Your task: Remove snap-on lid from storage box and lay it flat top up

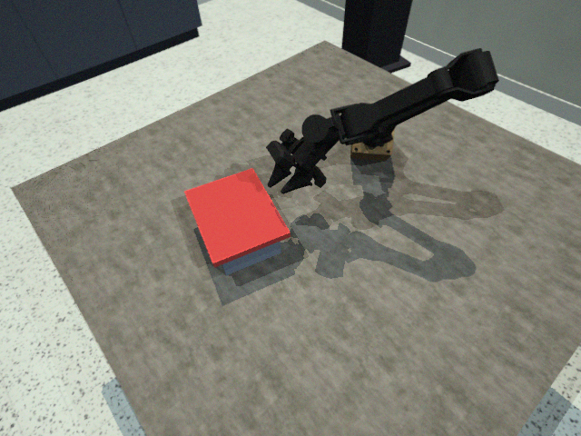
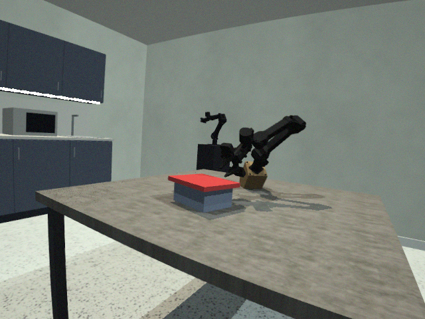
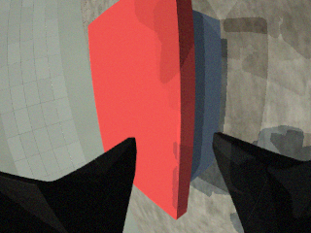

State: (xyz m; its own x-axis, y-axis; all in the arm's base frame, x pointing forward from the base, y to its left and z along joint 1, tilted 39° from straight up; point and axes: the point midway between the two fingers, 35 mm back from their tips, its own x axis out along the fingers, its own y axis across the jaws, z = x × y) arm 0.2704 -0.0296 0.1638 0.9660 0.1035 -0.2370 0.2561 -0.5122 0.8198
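The red lid is 140 mm ahead of my hand and 50 mm below it. From my hand the other things lie so: blue storage box 140 mm ahead, 100 mm below.
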